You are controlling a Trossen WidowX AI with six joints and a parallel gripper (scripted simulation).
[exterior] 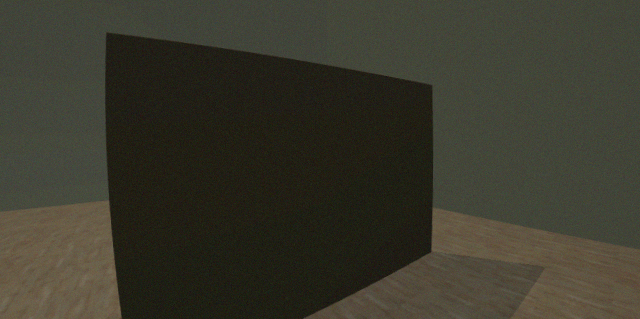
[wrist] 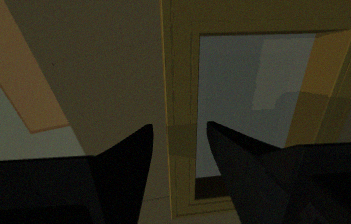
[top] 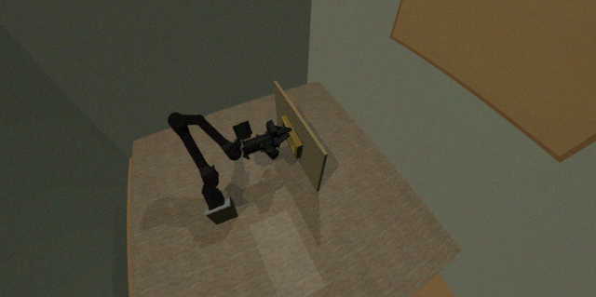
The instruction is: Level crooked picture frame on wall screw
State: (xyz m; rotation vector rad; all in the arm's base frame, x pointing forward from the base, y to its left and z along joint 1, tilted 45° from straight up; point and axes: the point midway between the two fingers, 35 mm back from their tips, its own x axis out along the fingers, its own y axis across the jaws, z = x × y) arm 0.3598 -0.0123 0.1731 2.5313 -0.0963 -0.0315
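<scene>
Now: the yellow picture frame 5 cm below my gripper tip, 1 cm to the left of it and 1 cm ahead of it. Round my gripper tip: wall board 6 cm below, 2 cm ahead, 1 cm to the left.
</scene>
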